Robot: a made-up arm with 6 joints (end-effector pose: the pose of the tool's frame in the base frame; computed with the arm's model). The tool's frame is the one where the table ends. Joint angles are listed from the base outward.
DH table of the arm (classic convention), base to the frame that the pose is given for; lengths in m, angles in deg. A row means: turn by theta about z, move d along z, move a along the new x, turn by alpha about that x. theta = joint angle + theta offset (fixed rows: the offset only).
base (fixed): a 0.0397, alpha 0, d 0, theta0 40.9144
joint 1: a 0.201, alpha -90, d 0.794, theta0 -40.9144
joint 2: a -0.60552, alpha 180, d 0, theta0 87.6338
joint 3: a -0.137, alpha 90, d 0.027, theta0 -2.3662
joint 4: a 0.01, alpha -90, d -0.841, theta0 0
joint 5: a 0.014, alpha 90, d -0.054, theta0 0
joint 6: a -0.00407, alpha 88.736, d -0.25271, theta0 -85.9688
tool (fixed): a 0, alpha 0, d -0.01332, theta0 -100.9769
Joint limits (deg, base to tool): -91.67..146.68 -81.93..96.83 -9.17..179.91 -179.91..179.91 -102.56..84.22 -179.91..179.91
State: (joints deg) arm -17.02 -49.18 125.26 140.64 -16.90 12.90
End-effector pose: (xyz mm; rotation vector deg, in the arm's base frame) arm -1311.0 299.3 1084.5 -10.06 31.58 157.92
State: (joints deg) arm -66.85 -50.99 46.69 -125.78 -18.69 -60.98
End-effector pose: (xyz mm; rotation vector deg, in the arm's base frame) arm -211.0 663.5 2184.5 76.66 -24.67 76.12
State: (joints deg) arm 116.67 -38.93 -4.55 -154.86 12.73 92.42
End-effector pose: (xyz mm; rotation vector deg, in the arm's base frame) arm -182.2 627.3 1963.7 56.10 49.18 99.06
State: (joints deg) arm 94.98 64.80 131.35 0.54 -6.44 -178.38
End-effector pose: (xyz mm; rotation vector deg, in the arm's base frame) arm -95.9 1102.7 2114.9 -83.30 -103.36 -60.32
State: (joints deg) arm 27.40 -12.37 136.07 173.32 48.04 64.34
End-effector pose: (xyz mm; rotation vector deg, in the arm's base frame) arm -663.2 -386.6 1943.6 97.44 -29.61 109.36
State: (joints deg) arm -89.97 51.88 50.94 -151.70 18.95 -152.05
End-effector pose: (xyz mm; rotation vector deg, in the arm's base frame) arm -84.9 -1719.1 1277.5 -37.75 59.56 -87.83
